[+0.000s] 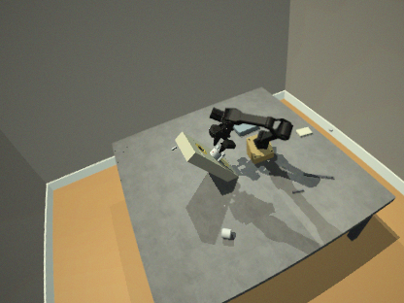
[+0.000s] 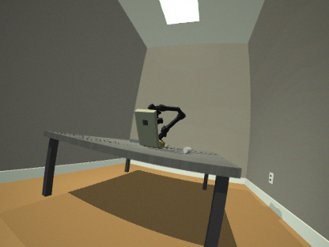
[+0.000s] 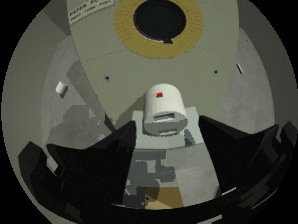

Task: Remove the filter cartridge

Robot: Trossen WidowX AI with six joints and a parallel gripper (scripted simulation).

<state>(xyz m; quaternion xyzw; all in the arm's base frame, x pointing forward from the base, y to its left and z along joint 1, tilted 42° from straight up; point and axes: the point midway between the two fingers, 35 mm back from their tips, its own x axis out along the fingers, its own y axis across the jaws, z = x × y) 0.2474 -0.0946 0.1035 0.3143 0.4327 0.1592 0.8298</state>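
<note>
The white round filter cartridge is 2 cm below my gripper tip and 1 cm ahead of it. From my gripper tip the other things lie so: blue-grey tray (33 cm behind, 28 cm to the right, 18 cm below); then flat cream piece (63 cm behind, 18 cm below); then cream service panel (5 cm ahead, 4 cm below).
</note>
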